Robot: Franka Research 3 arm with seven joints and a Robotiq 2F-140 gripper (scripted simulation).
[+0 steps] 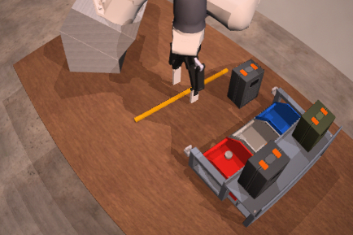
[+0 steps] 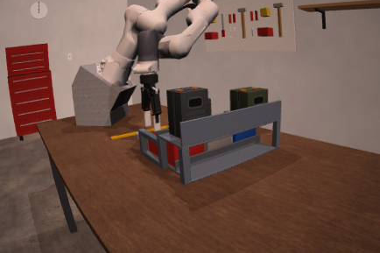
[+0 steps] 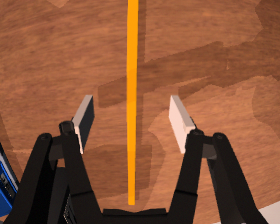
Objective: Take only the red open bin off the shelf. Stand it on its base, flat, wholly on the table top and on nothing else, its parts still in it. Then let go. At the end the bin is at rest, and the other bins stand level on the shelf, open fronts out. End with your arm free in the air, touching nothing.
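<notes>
Right now my hand is 3 cm above the yellow bar. Also, from my hand: blue bin 31 cm ahead, 16 cm to the left; red bin 31 cm ahead, 6 cm to the right; white bin 31 cm ahead, 5 cm to the left.
</notes>
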